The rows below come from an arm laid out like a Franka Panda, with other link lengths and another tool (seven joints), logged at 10 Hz.
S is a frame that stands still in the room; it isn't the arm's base.
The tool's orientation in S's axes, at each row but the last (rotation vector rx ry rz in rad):
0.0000, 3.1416, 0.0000
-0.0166, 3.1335, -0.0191
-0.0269, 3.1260, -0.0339
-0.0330, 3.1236, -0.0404
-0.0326, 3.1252, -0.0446
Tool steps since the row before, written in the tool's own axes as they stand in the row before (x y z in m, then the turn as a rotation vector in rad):
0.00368, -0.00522, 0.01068, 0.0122, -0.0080, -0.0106
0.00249, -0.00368, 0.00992, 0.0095, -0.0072, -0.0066
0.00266, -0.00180, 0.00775, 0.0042, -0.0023, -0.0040
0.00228, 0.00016, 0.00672, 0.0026, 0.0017, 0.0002
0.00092, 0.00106, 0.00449, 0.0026, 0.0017, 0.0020
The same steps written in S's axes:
-0.00368, -0.00522, -0.01068, -0.0122, -0.0080, 0.0106
-0.00237, -0.00383, -0.00989, -0.0095, -0.0072, 0.0066
-0.00251, -0.00201, -0.00775, -0.0042, -0.0023, 0.0040
-0.00216, -0.00006, -0.00676, -0.0026, 0.0016, -0.0003
-0.00087, 0.00091, -0.00453, -0.0026, 0.0016, -0.0021

